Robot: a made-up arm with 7 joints. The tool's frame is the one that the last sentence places.
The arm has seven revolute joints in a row. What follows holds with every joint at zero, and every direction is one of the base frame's.
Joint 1 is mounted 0.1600 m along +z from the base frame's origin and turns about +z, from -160.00 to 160.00 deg.
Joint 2 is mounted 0.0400 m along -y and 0.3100 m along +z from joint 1 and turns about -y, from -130.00 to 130.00 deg.
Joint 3 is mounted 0.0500 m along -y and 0.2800 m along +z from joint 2 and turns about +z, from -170.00 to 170.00 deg.
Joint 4 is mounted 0.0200 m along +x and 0.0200 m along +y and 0.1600 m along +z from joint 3 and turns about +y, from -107.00 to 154.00 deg.
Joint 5 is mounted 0.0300 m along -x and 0.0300 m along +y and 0.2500 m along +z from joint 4 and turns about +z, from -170.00 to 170.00 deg.
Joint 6 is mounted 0.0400 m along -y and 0.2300 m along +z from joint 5 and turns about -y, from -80.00 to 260.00 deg.
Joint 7 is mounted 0.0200 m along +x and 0.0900 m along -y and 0.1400 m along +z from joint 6 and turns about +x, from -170.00 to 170.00 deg.
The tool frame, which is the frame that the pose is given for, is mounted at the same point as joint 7; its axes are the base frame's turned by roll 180.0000, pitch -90.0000 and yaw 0.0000 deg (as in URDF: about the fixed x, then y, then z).
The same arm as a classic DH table. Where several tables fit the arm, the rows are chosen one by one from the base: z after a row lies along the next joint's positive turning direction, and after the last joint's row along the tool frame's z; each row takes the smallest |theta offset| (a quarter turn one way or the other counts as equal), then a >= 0, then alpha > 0; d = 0 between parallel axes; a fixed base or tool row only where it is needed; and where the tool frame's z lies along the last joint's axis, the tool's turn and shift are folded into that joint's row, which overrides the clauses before.
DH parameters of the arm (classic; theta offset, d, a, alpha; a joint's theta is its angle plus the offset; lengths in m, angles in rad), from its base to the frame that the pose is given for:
joint 1: 0.0000 0.4700 0.0000 1.5708
joint 2: 0.0000 0.0900 0.0000 -1.5708
joint 3: 0.0000 0.4400 0.0200 -1.5708
joint 4: 0.0000 0.0500 -0.0300 1.5708
joint 5: 0.0000 0.4800 0.0000 1.5708
joint 6: 1.5708 0.1300 0.1400 1.5708
joint 7: 0.0000 0.0200 0.0000 0.0000
Joint limits (rad, base to tool): -2.7925..2.7925 -2.2689..2.2689 -2.9671..2.9671 -1.8675..2.6878 -2.9671..2.9671 -1.3963..4.5379 -2.9671..2.9671

